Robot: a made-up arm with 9 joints. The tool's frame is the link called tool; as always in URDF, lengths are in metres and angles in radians. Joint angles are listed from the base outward.
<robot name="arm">
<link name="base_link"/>
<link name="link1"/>
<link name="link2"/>
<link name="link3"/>
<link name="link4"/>
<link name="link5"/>
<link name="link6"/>
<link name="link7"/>
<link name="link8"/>
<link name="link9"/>
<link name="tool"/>
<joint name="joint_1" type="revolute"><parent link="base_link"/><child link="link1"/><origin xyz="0.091 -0.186 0.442" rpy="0 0 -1.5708"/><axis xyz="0 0 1"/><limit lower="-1.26" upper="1.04"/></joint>
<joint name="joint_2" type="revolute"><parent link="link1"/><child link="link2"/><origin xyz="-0.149 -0.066 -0.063" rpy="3.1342 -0.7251 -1.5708"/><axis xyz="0 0 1"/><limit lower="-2.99" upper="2.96"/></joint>
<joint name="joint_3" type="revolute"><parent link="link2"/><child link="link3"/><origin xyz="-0.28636 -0.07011 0.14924" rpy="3.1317 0.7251 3.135"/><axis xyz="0 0 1"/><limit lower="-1.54" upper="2.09"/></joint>
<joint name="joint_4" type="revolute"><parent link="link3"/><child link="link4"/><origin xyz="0.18 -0.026 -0.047" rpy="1.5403 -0.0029 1.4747"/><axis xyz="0 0 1"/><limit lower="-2.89" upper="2.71"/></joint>
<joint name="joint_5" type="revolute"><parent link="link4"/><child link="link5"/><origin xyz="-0.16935 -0.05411 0.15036" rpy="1.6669 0 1.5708"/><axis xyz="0 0 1"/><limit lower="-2.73" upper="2.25"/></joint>
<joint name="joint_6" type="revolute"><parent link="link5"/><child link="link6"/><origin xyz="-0.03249 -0.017 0.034" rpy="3.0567 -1.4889 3.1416"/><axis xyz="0 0 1"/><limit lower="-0.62" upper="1.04"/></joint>
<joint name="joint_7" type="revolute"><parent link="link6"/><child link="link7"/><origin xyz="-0.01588 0.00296 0.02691" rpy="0.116 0.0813 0.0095"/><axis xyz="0 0 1"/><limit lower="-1.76" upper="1.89"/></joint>
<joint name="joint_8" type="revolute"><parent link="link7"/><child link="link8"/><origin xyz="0.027 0.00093 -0.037" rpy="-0.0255 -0.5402 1.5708"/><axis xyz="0 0 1"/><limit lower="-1.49" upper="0.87"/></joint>
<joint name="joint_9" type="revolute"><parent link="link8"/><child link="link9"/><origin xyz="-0.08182 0.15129 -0.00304" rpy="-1.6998 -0.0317 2.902"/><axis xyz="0 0 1"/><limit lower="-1.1" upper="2.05"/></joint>
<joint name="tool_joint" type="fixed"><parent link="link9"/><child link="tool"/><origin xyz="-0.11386 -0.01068 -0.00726" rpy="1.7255 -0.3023 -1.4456"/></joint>
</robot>
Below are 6 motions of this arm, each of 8 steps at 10 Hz.
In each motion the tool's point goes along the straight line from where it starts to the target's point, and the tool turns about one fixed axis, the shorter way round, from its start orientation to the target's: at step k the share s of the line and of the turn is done. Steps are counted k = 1, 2, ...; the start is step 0. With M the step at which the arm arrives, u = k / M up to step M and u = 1 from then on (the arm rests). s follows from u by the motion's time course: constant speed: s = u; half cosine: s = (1 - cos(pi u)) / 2; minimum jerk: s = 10 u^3 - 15 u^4 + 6 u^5.
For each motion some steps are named. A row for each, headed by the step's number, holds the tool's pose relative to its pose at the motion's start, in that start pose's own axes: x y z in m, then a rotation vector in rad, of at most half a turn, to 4 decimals.
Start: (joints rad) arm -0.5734 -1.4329 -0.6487 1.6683 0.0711 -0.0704 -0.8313 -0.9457 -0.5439
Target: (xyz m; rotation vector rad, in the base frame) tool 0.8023 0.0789 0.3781 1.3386 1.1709 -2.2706
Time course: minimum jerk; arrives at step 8
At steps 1, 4, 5, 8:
1: -0.0021 -0.0029 0.0038 -0.0035 0.0053 0.0216
4: -0.0664 -0.0891 0.1199 -0.1089 0.1646 0.6743
5: -0.0963 -0.1292 0.1738 -0.1579 0.2385 0.9775
8: -0.1329 -0.1782 0.2398 -0.2179 0.3291 1.3486

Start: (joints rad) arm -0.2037 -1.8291 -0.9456 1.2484 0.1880 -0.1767 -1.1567 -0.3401 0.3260
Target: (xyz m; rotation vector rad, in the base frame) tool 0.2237 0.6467 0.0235 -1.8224 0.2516 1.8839
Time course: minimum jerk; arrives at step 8
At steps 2, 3, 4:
2: 0.0070 0.0066 -0.0124 -0.0141 0.1142 0.0079
3: 0.0187 0.0177 -0.0331 -0.0376 0.3036 0.0211
4: 0.0340 0.0321 -0.0601 -0.0683 0.5516 0.0384

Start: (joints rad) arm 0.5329 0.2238 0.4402 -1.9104 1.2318 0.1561 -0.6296 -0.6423 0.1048
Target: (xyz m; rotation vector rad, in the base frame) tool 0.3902 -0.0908 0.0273 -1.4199 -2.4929 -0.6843
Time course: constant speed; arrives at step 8
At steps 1, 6, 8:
1: -0.0045 0.0213 0.0221 -0.1786 0.0818 0.1046
6: -0.0268 0.1280 0.1328 -1.0717 0.4907 0.6276
8: -0.0357 0.1706 0.1770 -1.4289 0.6542 0.8368

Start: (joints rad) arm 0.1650 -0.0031 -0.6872 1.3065 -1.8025 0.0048 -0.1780 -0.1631 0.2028
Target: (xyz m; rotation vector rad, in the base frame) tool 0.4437 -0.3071 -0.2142 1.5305 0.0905 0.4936
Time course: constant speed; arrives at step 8
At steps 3, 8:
3: 0.0147 0.0094 -0.0247 0.2244 0.0292 0.1107
8: 0.0393 0.0251 -0.0660 0.5983 0.0777 0.2951

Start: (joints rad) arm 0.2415 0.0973 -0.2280 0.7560 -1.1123 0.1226 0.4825 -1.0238 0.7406
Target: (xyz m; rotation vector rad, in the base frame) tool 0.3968 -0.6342 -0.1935 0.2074 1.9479 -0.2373
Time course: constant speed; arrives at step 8
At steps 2, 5, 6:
2: -0.0412 -0.0256 -0.0837 0.2638 0.0928 -0.1449
5: -0.1030 -0.0640 -0.2093 0.6596 0.2321 -0.3624
6: -0.1236 -0.0768 -0.2512 0.7915 0.2785 -0.4348

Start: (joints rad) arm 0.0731 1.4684 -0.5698 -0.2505 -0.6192 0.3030 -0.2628 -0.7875 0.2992
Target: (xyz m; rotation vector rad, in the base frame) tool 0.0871 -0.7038 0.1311 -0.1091 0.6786 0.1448
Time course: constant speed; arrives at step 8
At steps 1, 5, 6, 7, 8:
1: 0.0138 0.0737 0.0344 -0.1229 -0.1655 0.1315
5: 0.0690 0.3687 0.1720 -0.6143 -0.8273 0.6575
6: 0.0828 0.4424 0.2065 -0.7371 -0.9927 0.7890
7: 0.0966 0.5162 0.2409 -0.8600 -1.1582 0.9205
8: 0.1104 0.5899 0.2753 -0.9828 -1.3237 1.0520

